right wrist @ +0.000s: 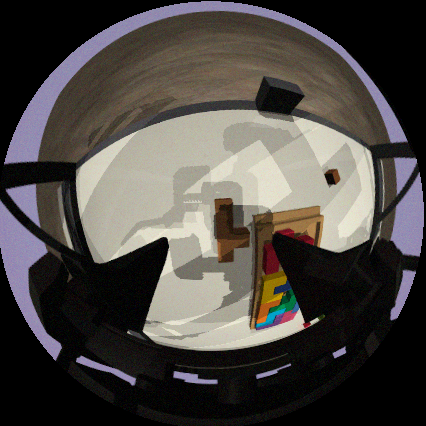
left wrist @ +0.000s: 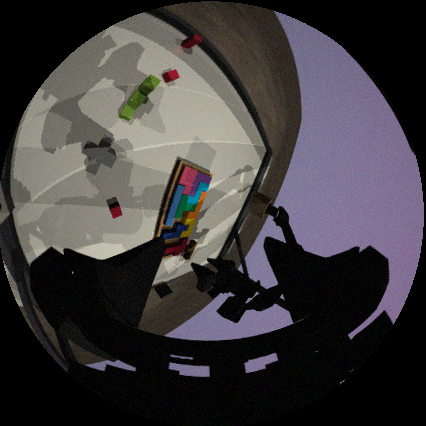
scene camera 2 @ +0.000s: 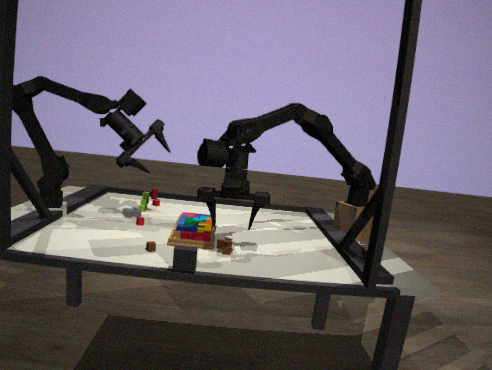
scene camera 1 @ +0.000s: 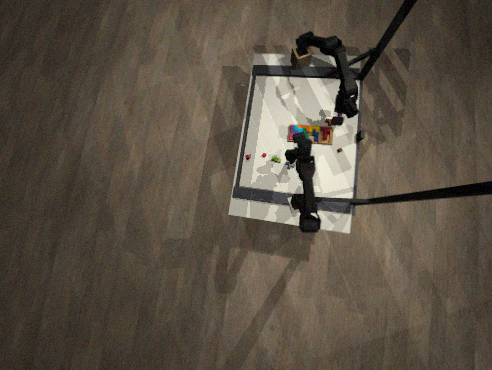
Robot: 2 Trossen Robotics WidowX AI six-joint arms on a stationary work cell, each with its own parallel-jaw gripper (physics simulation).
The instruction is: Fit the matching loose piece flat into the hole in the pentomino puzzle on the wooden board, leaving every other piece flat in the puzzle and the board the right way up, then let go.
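Frame: origin at the left arm's base, x ahead, y left, z up, level; metres.
Seen in the pictures: left gripper, fingertip midpoint: (left wrist: 215, 242) (scene camera 2: 160, 162); right gripper, fingertip midpoint: (right wrist: 221, 241) (left wrist: 199, 260) (scene camera 2: 231, 228) (scene camera 1: 336, 116); left arm's base, link origin: (scene camera 2: 50, 205) (scene camera 1: 297, 203); right arm's base, link origin: (left wrist: 267, 207) (scene camera 2: 357, 204) (scene camera 1: 301, 51).
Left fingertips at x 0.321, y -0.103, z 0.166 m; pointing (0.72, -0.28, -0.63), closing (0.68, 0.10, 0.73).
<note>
Pixels of each thing's top centre, then the offset from my left fingertips to it.
- wooden board, top centre: (right wrist: 285, 289) (left wrist: 179, 220) (scene camera 2: 194, 227) (scene camera 1: 310, 133) 0.175 m down, 0.088 m ahead, 0.124 m right
- red piece, top centre: (right wrist: 286, 252) (scene camera 2: 199, 233) (left wrist: 178, 247) 0.165 m down, 0.071 m ahead, 0.215 m right
- brown T-like piece, top centre: (right wrist: 233, 232) (scene camera 2: 224, 242) (left wrist: 189, 251) 0.170 m down, 0.120 m ahead, 0.279 m right
- lime green piece, top centre: (left wrist: 143, 91) (scene camera 2: 144, 193) (scene camera 1: 276, 158) 0.131 m down, 0.012 m back, 0.144 m left
- grey piece, top centre: (left wrist: 98, 153) (scene camera 2: 132, 209) 0.170 m down, 0.066 m back, 0.067 m left
- small brown cube, top centre: (right wrist: 336, 176) (scene camera 2: 151, 242) (scene camera 1: 340, 149) 0.170 m down, 0.073 m back, 0.260 m right
- dark box, top centre: (right wrist: 285, 85) (scene camera 2: 186, 247) (left wrist: 167, 295) (scene camera 1: 362, 134) 0.133 m down, 0.029 m back, 0.401 m right
The wooden board (scene camera 1: 317, 143) (scene camera 2: 190, 244) (right wrist: 287, 212) lies flat, right way up, holding coloured pieces, with a red piece (right wrist: 270, 257) at its end. The hole is partly hidden by a finger in the right wrist view. A brown T-like piece (scene camera 2: 225, 244) (left wrist: 190, 249) (right wrist: 226, 247) lies on the table beside the board. A lime green piece (scene camera 1: 275, 159) (left wrist: 137, 97) and a grey piece (left wrist: 100, 152) lie farther off. My right gripper (scene camera 2: 232, 228) (right wrist: 221, 241) is open, pointing down above the brown piece. My left gripper (scene camera 2: 159, 162) (left wrist: 215, 242) is open and empty, high above the table.
Small red blocks (scene camera 1: 264, 155) (scene camera 2: 140, 221) (left wrist: 115, 207) lie scattered on the table. A small brown cube (scene camera 1: 339, 150) (scene camera 2: 151, 246) (right wrist: 331, 176) lies near the red end of the board. A dark box (scene camera 2: 184, 258) (right wrist: 279, 95) stands at the table's edge near the board.
</note>
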